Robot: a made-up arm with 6 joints. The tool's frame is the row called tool. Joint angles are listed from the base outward. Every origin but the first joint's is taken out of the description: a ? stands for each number. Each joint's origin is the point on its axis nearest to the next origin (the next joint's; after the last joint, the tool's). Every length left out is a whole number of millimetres.
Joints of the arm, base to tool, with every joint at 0 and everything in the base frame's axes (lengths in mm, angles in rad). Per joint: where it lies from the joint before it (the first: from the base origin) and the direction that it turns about. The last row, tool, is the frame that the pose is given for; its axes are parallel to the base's.
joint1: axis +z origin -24 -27 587
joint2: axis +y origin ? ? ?
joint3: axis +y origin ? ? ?
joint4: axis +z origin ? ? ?
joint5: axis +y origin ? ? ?
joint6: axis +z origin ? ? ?
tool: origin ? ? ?
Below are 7 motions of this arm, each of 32 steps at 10 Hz.
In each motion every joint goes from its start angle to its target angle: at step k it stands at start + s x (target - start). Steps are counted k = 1, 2, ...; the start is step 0. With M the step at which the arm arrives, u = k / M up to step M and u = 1 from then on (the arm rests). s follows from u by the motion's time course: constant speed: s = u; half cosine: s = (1 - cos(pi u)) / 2; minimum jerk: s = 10 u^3 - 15 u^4 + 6 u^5.
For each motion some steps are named. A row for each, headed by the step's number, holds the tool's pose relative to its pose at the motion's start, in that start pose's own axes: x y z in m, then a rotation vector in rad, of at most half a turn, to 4 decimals.
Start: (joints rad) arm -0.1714 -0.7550 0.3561 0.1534 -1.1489 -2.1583
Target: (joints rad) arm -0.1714 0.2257 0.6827 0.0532 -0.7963 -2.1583
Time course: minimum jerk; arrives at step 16
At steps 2, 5, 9, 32:
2: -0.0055 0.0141 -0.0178 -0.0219 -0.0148 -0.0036
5: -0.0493 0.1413 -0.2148 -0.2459 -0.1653 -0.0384
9: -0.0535 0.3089 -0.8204 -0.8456 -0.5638 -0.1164
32: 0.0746 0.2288 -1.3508 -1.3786 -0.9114 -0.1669

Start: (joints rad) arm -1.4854 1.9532 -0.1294 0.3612 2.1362 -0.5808
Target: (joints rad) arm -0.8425 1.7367 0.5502 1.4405 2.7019 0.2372
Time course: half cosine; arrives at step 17
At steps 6, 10, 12, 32:
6: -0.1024 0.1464 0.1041 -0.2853 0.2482 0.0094
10: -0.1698 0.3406 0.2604 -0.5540 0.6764 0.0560
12: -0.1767 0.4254 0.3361 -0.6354 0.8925 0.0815
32: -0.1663 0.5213 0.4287 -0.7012 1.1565 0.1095

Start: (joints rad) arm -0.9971 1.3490 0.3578 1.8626 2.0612 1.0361
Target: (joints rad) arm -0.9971 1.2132 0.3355 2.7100 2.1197 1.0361
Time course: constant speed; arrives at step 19
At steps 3, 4, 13, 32:
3: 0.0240 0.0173 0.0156 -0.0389 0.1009 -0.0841
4: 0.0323 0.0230 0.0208 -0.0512 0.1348 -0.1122
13: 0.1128 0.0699 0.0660 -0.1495 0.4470 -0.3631
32: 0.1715 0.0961 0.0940 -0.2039 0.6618 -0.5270

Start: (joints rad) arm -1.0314 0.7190 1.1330 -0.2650 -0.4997 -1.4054
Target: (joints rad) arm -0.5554 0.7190 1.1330 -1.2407 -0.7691 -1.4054
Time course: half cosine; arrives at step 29
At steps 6, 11, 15, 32:
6: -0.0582 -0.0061 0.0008 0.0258 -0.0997 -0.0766
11: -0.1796 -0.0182 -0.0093 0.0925 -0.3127 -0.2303
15: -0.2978 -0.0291 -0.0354 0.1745 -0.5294 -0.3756
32: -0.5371 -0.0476 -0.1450 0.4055 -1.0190 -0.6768

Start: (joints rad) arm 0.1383 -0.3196 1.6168 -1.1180 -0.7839 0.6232
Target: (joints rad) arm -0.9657 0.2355 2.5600 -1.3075 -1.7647 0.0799
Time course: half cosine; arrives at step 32
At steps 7, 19, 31, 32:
7: 0.1152 0.0061 -0.0095 -0.0428 0.1166 -0.0166
19: 0.4782 0.0427 -0.2973 -0.0159 0.4523 0.1710
31: 0.5111 0.1258 -0.5140 0.2972 0.4570 0.3398
32: 0.5109 0.1265 -0.5152 0.3001 0.4565 0.3405

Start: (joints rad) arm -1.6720 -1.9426 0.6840 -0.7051 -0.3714 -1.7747
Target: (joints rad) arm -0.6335 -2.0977 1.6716 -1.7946 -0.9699 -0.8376
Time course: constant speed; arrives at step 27
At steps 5, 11, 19, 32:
5: 0.0874 0.1984 -0.0908 -0.1186 -0.0557 0.0520
11: 0.1636 0.3975 -0.2567 -0.2576 -0.1509 0.1907
19: 0.2087 0.5716 -0.5392 -0.4232 -0.2884 0.5126
32: 0.1928 0.6261 -0.8364 -0.5292 -0.4050 0.9718

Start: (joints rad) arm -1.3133 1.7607 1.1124 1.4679 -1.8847 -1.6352
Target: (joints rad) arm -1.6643 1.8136 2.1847 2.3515 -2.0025 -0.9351
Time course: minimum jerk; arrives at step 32
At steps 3, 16, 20, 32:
3: 0.0048 0.0007 0.0015 0.0003 0.0058 -0.0054
16: 0.3134 -0.0617 0.0701 0.1590 0.3604 -0.3922
20: 0.4134 -0.1496 0.0854 0.3019 0.4544 -0.5811
32: 0.4839 -0.2835 0.1007 0.5051 0.4771 -0.8206

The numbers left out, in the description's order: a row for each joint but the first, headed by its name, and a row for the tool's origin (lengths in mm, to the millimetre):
joint2: -30 70 0
joint3: -3 0 750
joint4: 16 0 500
joint5: -27 -30 0
joint6: 15 0 82
tool: -22 -29 0

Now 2 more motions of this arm.
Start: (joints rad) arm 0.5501 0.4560 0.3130 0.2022 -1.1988 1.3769
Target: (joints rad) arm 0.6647 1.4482 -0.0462 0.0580 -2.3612 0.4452
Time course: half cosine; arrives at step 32
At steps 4, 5, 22, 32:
4: -0.0018 -0.0197 -0.0322 -0.0199 -0.0026 -0.0379
5: -0.0028 -0.0300 -0.0504 -0.0309 -0.0042 -0.0587
22: -0.0326 -0.1475 -0.7764 -0.3853 -0.1654 -0.7053
32: -0.0467 -0.0876 -1.0136 -0.4752 -0.2661 -0.8723

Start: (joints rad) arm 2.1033 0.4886 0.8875 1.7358 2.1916 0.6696
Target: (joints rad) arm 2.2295 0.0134 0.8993 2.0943 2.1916 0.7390
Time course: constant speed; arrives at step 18
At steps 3, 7, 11, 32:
3: 0.0584 0.0413 0.0511 0.0135 0.0341 -0.0844
7: 0.1417 0.0860 0.1204 0.0332 0.0862 -0.1957
11: 0.2305 0.1183 0.1900 0.0550 0.1455 -0.3051
32: 0.3964 0.1438 0.3085 0.0990 0.2653 -0.4910

